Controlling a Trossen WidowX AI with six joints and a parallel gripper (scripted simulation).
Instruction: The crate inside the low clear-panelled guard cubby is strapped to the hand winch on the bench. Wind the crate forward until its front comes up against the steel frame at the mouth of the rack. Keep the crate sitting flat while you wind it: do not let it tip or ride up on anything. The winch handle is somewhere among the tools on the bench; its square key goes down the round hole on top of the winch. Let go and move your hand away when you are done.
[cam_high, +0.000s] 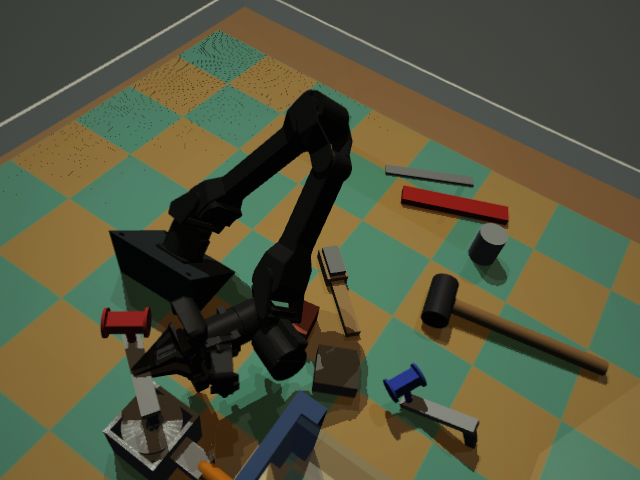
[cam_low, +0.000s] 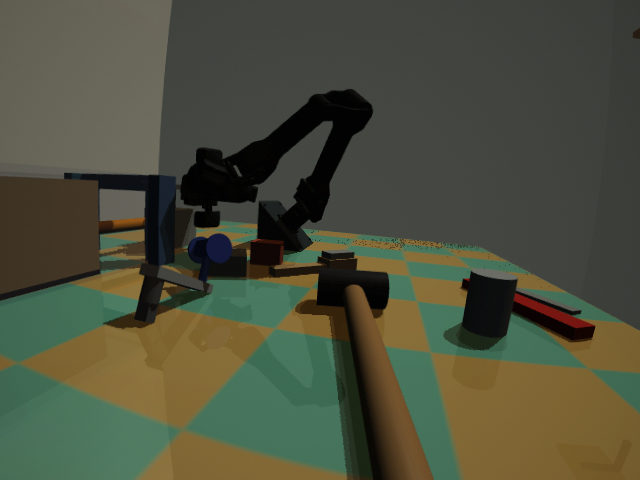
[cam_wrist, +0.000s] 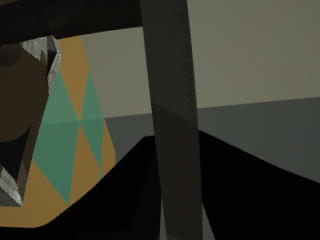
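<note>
My gripper tip is now 40 mm to the right of the red cylindrical grip, 40 mm below it and 40 mm past it. The rest, counted from my gripper tip: grey block (230 mm to the left, 200 mm ahead, 130 mm below); then red-knobbed winch handle (10 mm to the left, 10 mm behind, 10 mm above); then boxy winch (110 mm below, 30 mm to the right, 30 mm ahead).
</note>
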